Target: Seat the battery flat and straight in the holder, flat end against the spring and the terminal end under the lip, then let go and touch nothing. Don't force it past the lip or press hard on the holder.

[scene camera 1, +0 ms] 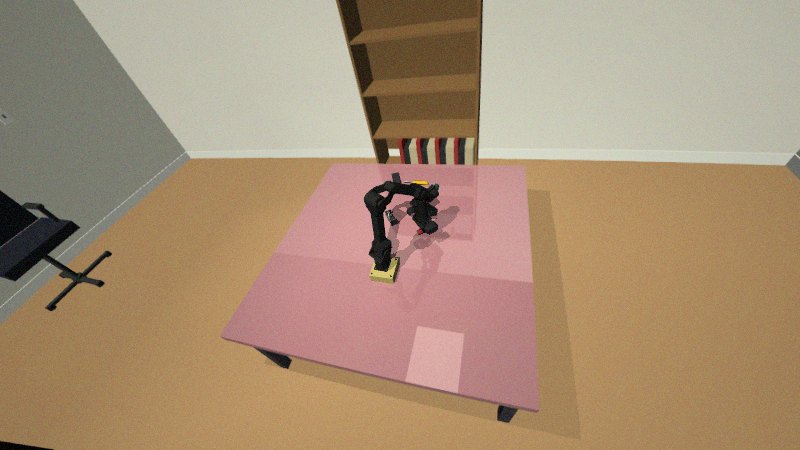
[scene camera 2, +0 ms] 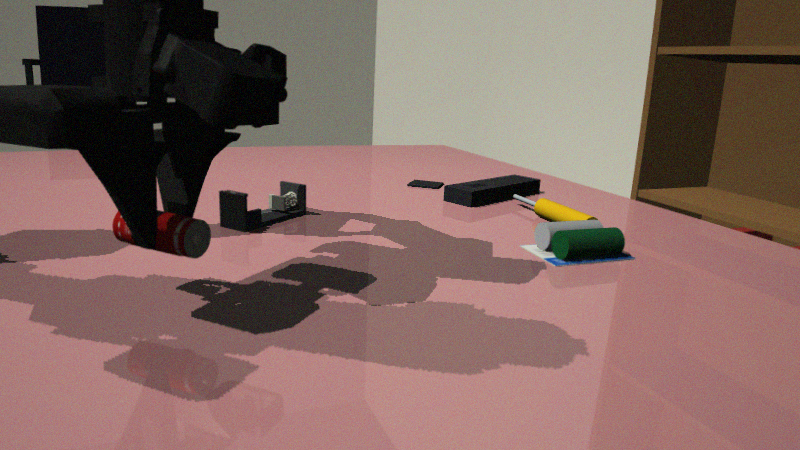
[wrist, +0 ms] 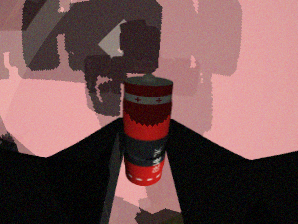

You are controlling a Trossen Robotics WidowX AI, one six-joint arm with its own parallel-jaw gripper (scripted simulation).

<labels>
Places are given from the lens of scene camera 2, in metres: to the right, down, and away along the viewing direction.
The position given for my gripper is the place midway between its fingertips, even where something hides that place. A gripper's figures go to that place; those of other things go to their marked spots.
my gripper (scene camera 2: 163, 242): -0.15, 0.01, 0.35
battery (scene camera 2: 181, 235): -0.13, 0.01, 0.33
black remote (scene camera 2: 480, 192): 0.10, -0.04, 0.69
yellow-handled screwdriver (scene camera 2: 550, 210): 0.17, -0.02, 0.62
The marked spots on the battery and the black remote are 0.43 m apart.
</labels>
